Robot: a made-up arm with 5 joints.
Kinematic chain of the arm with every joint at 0, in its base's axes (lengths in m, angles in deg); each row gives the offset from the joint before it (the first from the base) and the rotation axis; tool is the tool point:
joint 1: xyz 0 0 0.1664 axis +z
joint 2: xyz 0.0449 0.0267 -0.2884 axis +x
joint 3: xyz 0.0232 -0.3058 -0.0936 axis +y
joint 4: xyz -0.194 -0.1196 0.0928 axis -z
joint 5: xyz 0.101 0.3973 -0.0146 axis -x
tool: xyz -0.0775 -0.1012 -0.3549
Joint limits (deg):
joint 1: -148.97..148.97
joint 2: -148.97..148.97
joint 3: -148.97..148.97
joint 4: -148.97..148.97
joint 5: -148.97..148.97
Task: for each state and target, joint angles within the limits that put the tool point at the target. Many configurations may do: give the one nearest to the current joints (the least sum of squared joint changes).
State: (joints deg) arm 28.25 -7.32 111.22 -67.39 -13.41
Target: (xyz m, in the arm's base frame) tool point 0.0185 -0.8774 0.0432
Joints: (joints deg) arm 11.26 32.31 92.68 -117.79 -41.66
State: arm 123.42 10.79 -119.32 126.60 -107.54
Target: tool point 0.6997 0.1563 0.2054
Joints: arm 121.41 1.09 -116.41 109.15 -105.41
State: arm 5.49 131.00 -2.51 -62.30 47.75
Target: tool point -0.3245 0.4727 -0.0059
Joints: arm 11.36 145.48 -12.73 -70.84 21.68
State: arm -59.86 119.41 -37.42 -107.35 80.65
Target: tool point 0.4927 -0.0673 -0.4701
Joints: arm -94.42 101.99 -60.91 -115.39 43.66
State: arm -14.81 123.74 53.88 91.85 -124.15
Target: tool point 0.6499 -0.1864 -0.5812
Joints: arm -32.86 103.24 27.57 93.05 -142.47
